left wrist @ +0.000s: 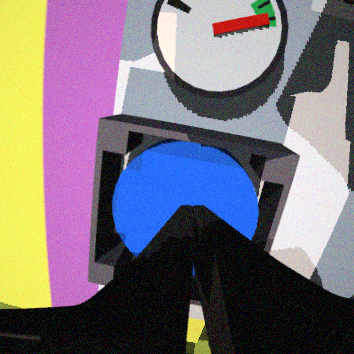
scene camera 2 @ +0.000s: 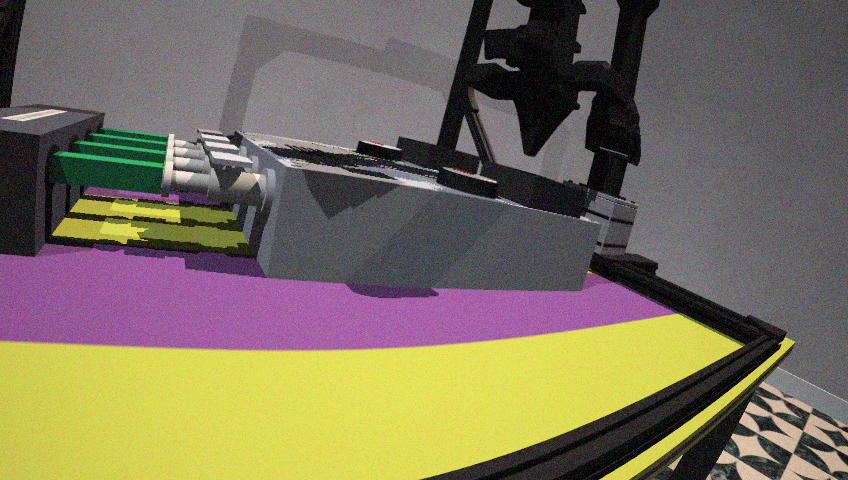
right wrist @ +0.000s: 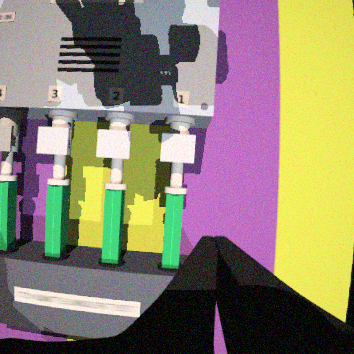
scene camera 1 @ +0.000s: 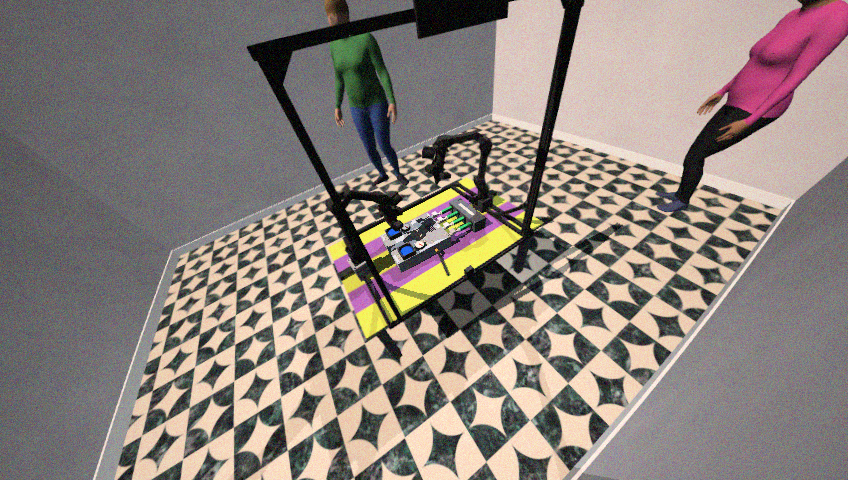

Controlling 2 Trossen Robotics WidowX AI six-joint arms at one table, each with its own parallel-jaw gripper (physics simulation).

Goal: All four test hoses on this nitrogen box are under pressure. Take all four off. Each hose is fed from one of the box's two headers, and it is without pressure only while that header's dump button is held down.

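Pixels of known places: left gripper, fingertip midpoint: [left wrist: 190, 216] [scene camera 2: 529, 155]; right gripper, fingertip midpoint: [right wrist: 211, 246] [scene camera 1: 436, 184]; left arm's base at its link origin: [scene camera 2: 602, 192] [scene camera 1: 358, 260]; right arm's base at its link origin: [scene camera 1: 482, 196].
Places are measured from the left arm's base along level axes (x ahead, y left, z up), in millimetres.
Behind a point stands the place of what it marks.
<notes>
The grey nitrogen box [scene camera 1: 416, 261] {x 263, y -180, z -87 mm} [scene camera 2: 416, 237] {x 433, y 77, z -70 mm} [left wrist: 145, 95] {x 328, y 78, z -31 mm} [right wrist: 30, 60] {x 461, y -139, z -32 mm} has two blue dump buttons in dark shrouds, a near one [scene camera 1: 406, 250] {x 245, y -129, z -15 mm} and a far one [scene camera 1: 393, 233] {x 267, y 47, z -15 mm} [left wrist: 185, 175] {x 292, y 56, z -15 mm}. The gauge [left wrist: 200, 55] {x 345, y 51, z -17 mm} beside the far button has its red needle at the green mark. Green hose 1 [right wrist: 173, 230] {x 668, y 8, z -47 mm}, hose 2 [right wrist: 112, 225] {x 657, y -61, z -47 mm}, hose 3 [right wrist: 57, 220] {x 647, y -126, z -47 mm} and hose 4 [right wrist: 7, 215] {x 638, y -192, z -49 mm} sit in line with the box's ports, joined by pale couplings. My left gripper [scene camera 2: 531, 153] {x 287, y 51, z 17 mm} [left wrist: 190, 216] {x 287, y 51, z 17 mm} is shut and empty, above the far button, apart from it. My right gripper [right wrist: 211, 246] {x 631, y 32, z 155 mm} is shut and empty, beside hose 1's outer end.
A dark grey block [scene camera 1: 476, 221] {x 697, y -239, z -32 mm} [scene camera 2: 23, 190] {x 728, y 32, z -68 mm} [right wrist: 60, 275] {x 708, y -123, z -31 mm} stands at the hoses' outer ends. A black frame [scene camera 1: 303, 139] {x -6, y -397, z 770 mm} surrounds the yellow and purple table [scene camera 1: 368, 324] {x -139, y -308, z -111 mm} [scene camera 2: 297, 404] {x 592, y 204, z -111 mm}. A person in green [scene camera 1: 361, 71] and one in pink [scene camera 1: 779, 65] stand beyond the table.
</notes>
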